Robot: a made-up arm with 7 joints. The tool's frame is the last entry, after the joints. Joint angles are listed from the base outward. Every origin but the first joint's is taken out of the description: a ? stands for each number. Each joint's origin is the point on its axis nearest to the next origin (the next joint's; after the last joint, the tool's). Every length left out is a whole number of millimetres.
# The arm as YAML. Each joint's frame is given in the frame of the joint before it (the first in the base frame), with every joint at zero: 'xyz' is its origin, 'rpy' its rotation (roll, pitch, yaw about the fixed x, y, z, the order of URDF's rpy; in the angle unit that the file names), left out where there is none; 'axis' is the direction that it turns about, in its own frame. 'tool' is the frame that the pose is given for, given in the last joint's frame.
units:
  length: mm
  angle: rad
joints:
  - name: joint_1
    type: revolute
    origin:
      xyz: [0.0, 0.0, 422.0]
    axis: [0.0, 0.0, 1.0]
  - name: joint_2
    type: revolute
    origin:
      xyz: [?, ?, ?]
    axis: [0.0, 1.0, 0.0]
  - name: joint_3
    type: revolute
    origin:
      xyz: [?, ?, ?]
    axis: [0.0, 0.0, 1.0]
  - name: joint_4
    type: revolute
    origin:
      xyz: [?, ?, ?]
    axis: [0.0, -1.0, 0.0]
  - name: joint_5
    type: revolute
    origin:
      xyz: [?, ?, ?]
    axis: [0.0, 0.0, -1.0]
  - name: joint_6
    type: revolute
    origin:
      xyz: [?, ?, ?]
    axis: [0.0, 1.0, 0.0]
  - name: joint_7
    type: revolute
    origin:
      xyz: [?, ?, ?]
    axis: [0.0, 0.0, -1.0]
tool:
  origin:
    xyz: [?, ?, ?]
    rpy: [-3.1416, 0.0, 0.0]
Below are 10 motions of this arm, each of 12 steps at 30 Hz.
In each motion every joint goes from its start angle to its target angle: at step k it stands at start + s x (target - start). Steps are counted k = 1, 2, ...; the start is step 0. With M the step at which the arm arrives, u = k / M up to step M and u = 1 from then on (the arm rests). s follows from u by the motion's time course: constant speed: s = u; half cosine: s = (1 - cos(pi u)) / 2; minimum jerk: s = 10 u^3 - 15 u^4 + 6 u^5.
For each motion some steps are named. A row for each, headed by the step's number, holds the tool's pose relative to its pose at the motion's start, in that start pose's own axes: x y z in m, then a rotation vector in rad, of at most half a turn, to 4 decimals.
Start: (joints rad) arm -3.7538 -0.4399 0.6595 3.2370 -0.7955 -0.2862 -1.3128
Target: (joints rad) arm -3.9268 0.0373 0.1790 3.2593 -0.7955 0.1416 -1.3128
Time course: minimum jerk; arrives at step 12
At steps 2, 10, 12:
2: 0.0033 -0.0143 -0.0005 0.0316 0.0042 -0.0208
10: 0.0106 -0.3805 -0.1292 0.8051 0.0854 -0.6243
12: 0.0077 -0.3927 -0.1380 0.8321 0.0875 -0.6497

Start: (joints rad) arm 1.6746 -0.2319 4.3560 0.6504 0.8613 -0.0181 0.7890
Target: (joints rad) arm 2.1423 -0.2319 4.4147 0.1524 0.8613 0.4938 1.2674
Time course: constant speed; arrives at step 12
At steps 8, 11, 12:
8: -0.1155 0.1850 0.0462 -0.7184 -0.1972 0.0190
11: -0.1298 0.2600 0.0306 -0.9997 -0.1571 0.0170
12: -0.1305 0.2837 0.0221 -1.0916 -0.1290 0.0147

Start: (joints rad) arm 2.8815 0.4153 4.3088 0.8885 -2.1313 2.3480 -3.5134
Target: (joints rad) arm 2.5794 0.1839 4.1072 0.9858 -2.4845 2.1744 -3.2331
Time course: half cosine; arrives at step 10
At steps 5, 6, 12:
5: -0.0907 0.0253 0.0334 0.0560 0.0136 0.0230
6: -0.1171 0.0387 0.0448 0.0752 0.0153 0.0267
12: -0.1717 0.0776 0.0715 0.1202 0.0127 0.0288

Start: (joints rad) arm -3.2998 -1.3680 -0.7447 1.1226 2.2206 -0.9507 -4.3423
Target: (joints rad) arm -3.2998 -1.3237 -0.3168 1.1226 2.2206 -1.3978 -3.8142
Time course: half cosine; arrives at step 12
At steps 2, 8, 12:
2: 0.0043 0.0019 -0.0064 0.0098 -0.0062 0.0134
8: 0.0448 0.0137 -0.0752 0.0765 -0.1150 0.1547
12: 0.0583 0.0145 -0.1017 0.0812 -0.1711 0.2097

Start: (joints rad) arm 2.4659 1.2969 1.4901 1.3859 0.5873 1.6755 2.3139
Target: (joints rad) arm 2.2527 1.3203 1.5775 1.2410 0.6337 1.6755 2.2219
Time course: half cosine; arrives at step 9
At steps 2, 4, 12:
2: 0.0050 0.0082 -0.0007 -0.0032 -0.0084 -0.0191
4: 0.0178 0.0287 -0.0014 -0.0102 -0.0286 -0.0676
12: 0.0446 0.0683 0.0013 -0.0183 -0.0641 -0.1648

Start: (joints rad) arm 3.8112 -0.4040 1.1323 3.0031 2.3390 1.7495 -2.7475
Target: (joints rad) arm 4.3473 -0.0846 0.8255 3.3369 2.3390 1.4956 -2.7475
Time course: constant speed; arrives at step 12
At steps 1, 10, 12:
1: 0.0109 0.0236 -0.0095 -0.0189 -0.0140 -0.0456
10: 0.1171 0.1641 -0.1346 -0.2350 -0.1714 -0.3805
12: 0.1385 0.1771 -0.1678 -0.2915 -0.2108 -0.4349

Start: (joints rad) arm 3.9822 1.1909 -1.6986 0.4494 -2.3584 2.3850 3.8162
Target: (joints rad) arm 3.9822 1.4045 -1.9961 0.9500 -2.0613 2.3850 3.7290
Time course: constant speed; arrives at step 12
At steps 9, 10, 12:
9: 0.0517 -0.0273 0.1052 0.0160 0.5647 -0.1766
10: 0.0604 -0.0329 0.1150 0.0160 0.6281 -0.1863
12: 0.0792 -0.0456 0.1331 0.0147 0.7547 -0.1990

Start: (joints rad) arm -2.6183 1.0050 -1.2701 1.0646 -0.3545 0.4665 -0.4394
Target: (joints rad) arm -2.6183 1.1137 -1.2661 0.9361 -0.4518 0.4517 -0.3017
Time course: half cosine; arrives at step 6
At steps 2, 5, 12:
2: -0.0012 -0.0147 0.0105 -0.0012 -0.0423 -0.0093
5: -0.0092 -0.0538 0.0382 -0.0081 -0.1573 -0.0340
12: -0.0104 -0.0576 0.0408 -0.0091 -0.1686 -0.0364

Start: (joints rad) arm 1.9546 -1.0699 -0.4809 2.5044 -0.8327 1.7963 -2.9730
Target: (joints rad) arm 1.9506 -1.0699 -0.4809 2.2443 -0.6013 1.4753 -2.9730
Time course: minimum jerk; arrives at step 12
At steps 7, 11, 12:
7: -0.0094 0.0637 0.0134 -0.1461 -0.0631 -0.1336
11: -0.0094 0.0951 0.0201 -0.2313 -0.0861 -0.1844
12: -0.0094 0.0956 0.0202 -0.2326 -0.0864 -0.1851

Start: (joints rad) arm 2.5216 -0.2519 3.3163 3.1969 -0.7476 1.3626 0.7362
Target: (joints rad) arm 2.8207 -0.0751 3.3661 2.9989 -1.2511 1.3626 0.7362
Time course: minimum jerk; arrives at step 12
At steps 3, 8, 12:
3: 0.0026 -0.0025 -0.0083 -0.0082 0.0122 -0.0123
8: 0.0252 -0.0101 -0.0649 -0.0522 0.1080 -0.0907
12: 0.0339 -0.0093 -0.0823 -0.0624 0.1427 -0.1123

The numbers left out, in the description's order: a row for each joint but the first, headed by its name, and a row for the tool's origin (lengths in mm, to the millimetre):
joint_2: 0.0 0.0 0.0
joint_3: 0.0 0.0 390.0
joint_4: 56.0 0.0 0.0
joint_5: 54.0 0.0 -238.0
joint_6: 0.0 0.0 0.0
joint_7: 101.0 0.0 -129.0
tool: 0.0 0.0 0.0

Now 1 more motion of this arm.
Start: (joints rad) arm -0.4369 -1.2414 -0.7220 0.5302 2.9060 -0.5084 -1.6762
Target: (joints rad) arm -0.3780 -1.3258 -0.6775 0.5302 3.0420 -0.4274 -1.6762
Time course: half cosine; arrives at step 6
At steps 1, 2, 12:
1: -0.0013 -0.0008 0.0005 0.0100 -0.0095 0.0042
2: -0.0049 -0.0032 0.0018 0.0371 -0.0356 0.0159
12: -0.0194 -0.0130 0.0045 0.1436 -0.1427 0.0691

